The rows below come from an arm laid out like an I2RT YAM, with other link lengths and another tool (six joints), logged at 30 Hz.
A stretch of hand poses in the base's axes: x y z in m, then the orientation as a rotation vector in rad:
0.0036 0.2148 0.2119 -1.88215 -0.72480 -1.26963
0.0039 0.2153 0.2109 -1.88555 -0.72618 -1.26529
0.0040 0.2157 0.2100 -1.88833 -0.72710 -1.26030
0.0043 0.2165 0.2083 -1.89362 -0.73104 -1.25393
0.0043 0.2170 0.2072 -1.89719 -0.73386 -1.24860
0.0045 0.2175 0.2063 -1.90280 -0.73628 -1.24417
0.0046 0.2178 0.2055 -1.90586 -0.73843 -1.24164
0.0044 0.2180 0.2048 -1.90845 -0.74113 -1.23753
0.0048 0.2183 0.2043 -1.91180 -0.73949 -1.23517
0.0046 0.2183 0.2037 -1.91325 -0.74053 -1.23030
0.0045 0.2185 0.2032 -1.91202 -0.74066 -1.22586
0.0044 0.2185 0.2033 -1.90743 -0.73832 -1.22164
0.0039 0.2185 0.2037 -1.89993 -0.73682 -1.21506
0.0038 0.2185 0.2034 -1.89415 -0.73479 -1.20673
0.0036 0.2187 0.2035 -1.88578 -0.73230 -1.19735
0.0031 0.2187 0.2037 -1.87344 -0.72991 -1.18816
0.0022 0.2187 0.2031 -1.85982 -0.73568 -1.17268
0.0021 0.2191 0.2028 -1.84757 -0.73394 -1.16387
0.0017 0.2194 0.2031 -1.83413 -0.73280 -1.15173
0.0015 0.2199 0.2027 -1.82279 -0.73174 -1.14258
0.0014 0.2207 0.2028 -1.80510 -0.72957 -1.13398
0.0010 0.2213 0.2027 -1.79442 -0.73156 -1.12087
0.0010 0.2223 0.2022 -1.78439 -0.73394 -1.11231
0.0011 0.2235 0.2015 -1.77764 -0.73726 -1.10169
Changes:
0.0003 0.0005 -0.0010 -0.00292 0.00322 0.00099
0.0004 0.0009 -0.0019 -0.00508 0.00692 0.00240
0.0007 0.0017 -0.0036 -0.01068 0.01102 0.00455
0.0007 0.0022 -0.0047 -0.01447 0.01443 0.00657
0.0009 0.0027 -0.0056 -0.01962 0.01779 0.00689
0.0010 0.0030 -0.0064 -0.02288 0.01940 0.00750
0.0008 0.0032 -0.0071 -0.02600 0.02179 0.00936
0.0012 0.0035 -0.0076 -0.02738 0.02469 0.00800
0.0010 0.0035 -0.0082 -0.02870 0.02796 0.01007
0.0009 0.0037 -0.0087 -0.02757 0.03070 0.01293
0.0008 0.0037 -0.0086 -0.02262 0.03349 0.01633
0.0003 0.0037 -0.0082 -0.01585 0.03699 0.02279
0.0002 0.0037 -0.0085 -0.00994 0.04226 0.02896
0.0000 0.0039 -0.0084 -0.00181 0.04788 0.03680
-0.0005 0.0039 -0.0082 0.00915 0.05250 0.04669
-0.0014 0.0039 -0.0088 0.01679 0.05826 0.06409
-0.0015 0.0043 -0.0091 0.02726 0.06240 0.07409
-0.0019 0.0046 -0.0088 0.03843 0.06838 0.08663
-0.0021 0.0051 -0.0092 0.04783 0.07270 0.09666
-0.0022 0.0059 -0.0091 0.06250 0.07566 0.10929
-0.0026 0.0065 -0.0092 0.06982 0.08176 0.12236
-0.0026 0.0075 -0.0097 0.07620 0.08467 0.13304
-0.0025 0.0087 -0.0104 0.07969 0.08941 0.14342

